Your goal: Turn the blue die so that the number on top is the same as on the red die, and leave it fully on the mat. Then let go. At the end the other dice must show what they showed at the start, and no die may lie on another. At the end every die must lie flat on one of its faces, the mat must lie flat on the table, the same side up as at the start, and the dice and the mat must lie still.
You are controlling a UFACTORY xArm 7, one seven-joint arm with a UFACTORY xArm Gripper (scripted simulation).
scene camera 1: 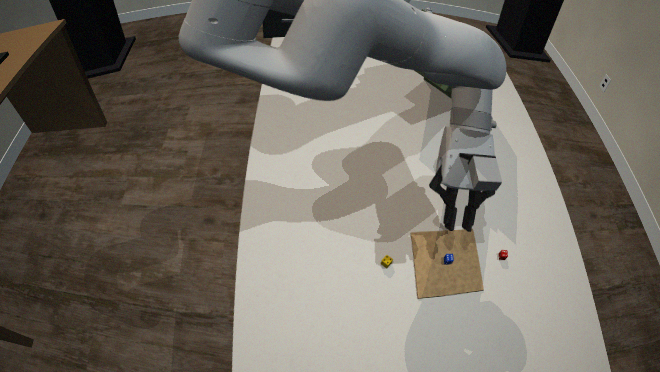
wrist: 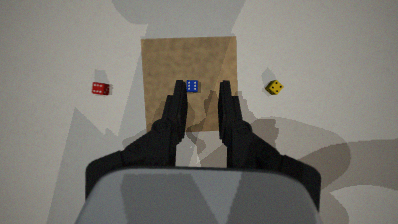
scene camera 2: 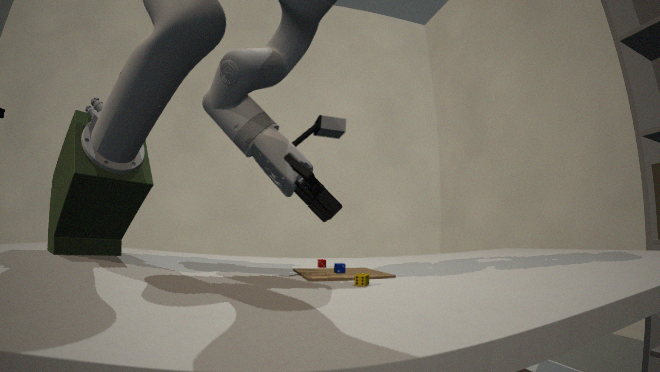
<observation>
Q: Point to a mat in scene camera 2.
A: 310,274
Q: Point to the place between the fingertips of my gripper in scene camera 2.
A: At 333,215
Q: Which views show my gripper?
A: Scene camera 1, the wrist view and scene camera 2: all of them.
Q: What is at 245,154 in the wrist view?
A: My gripper.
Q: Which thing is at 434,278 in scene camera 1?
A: A mat.
</observation>
